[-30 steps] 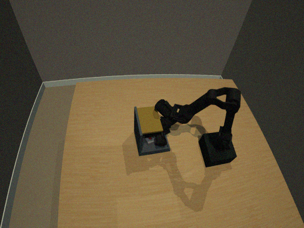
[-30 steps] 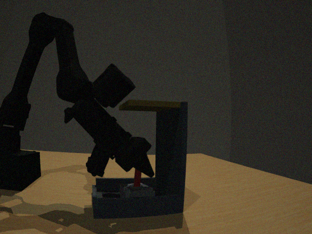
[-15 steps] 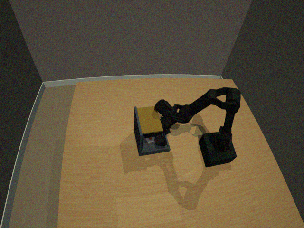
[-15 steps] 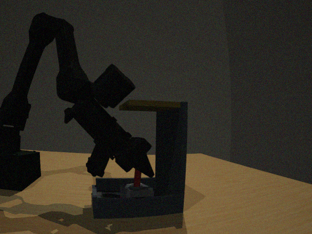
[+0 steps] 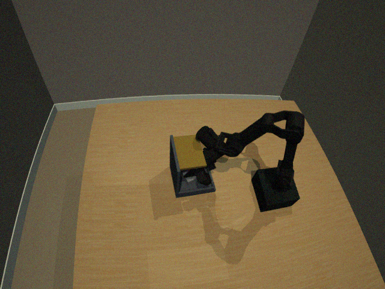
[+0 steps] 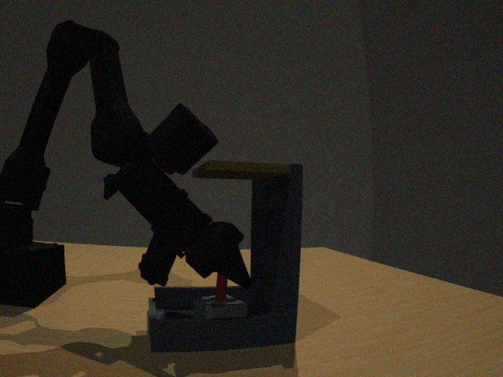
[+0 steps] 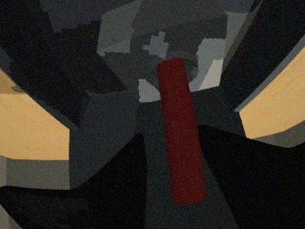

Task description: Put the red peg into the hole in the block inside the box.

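Now: gripper tip 30 mm past the red peg. Also, from my gripper tip: back wall: 50 mm above, 40 mm ahead; then yellow roof: 150 mm above, 20 mm behind.
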